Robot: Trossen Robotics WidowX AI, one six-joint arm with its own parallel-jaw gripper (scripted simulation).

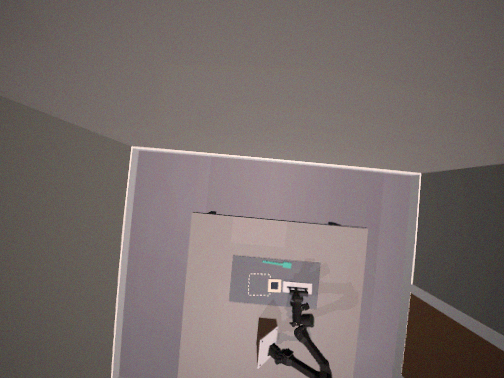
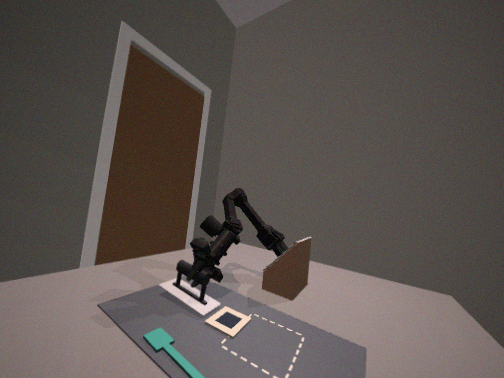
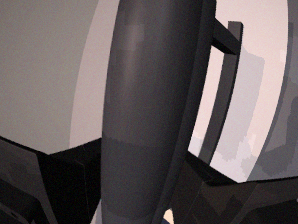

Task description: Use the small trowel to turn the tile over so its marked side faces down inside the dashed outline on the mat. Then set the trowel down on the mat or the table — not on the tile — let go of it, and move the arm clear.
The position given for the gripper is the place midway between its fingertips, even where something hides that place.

In view: the gripper (image 2: 189, 283).
The gripper is seen too in image 3 (image 3: 144, 143).
